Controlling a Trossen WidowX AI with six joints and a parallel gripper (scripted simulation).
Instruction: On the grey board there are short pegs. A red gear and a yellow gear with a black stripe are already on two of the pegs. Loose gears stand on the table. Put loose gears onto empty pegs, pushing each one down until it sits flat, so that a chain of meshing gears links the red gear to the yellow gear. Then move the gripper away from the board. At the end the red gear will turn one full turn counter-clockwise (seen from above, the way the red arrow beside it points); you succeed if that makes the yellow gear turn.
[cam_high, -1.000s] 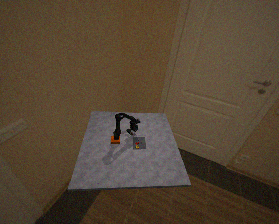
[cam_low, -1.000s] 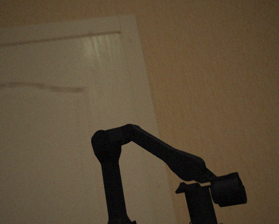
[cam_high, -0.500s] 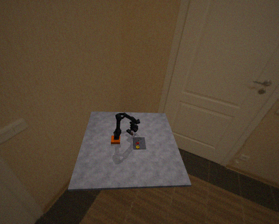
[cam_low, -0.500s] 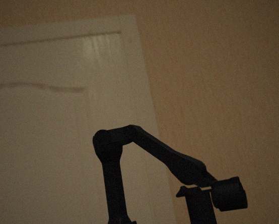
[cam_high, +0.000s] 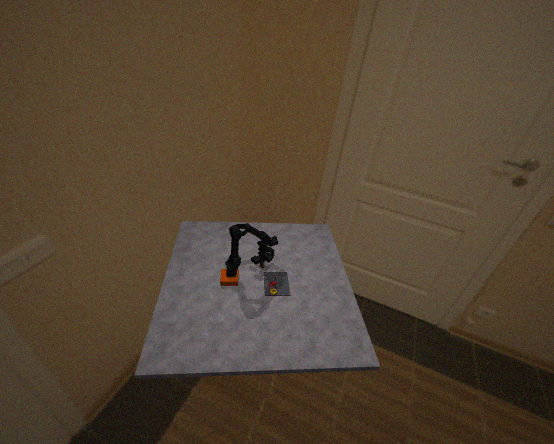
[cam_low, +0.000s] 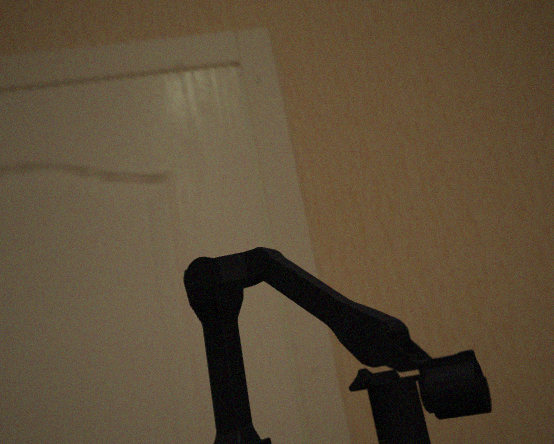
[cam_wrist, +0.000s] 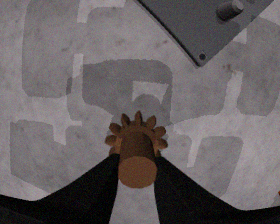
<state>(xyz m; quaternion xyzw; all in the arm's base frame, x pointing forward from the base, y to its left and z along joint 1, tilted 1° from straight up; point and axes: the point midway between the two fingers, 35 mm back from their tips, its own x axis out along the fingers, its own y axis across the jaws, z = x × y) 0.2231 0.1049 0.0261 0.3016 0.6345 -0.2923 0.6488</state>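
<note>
Right now my gripper tip is 7 cm short of the red gear, 18 cm to the left of it and 1 cm above it. Also, from my gripper tip: brown gear 1 cm below; then red arrow 4 cm ahead, 19 cm to the right, 2 cm below.
</note>
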